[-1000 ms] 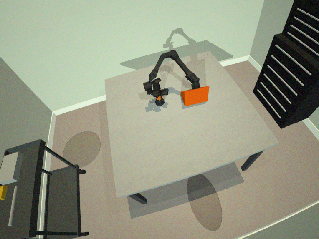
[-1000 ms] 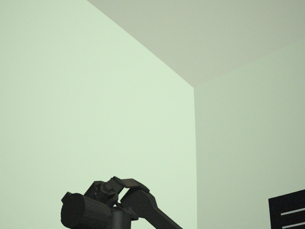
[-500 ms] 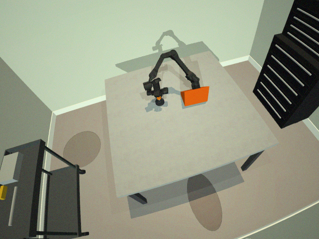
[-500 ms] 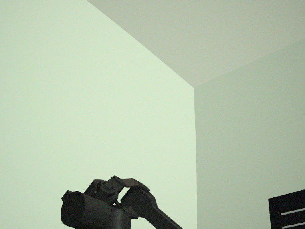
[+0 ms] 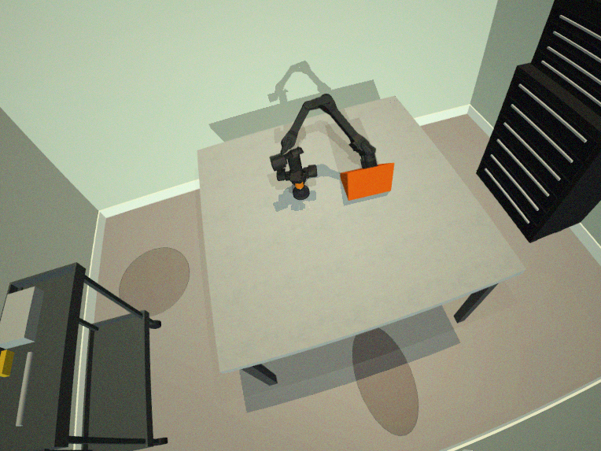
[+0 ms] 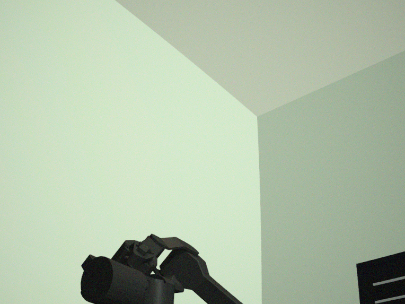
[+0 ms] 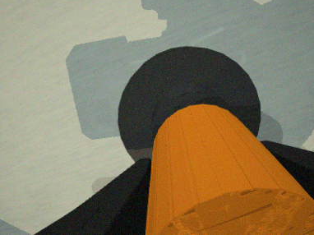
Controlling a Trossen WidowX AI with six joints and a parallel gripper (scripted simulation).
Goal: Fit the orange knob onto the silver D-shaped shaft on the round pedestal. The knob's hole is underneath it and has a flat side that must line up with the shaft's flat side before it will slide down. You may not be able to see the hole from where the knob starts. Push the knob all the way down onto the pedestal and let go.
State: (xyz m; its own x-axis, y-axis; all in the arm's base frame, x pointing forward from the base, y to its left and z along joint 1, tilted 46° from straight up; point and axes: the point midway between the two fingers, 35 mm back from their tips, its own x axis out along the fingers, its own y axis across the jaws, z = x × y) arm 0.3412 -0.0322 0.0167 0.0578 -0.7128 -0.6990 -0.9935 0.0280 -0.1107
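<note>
The orange knob is 30 mm above my gripper tip. Also, from my gripper tip: round black pedestal (40 mm below).
</note>
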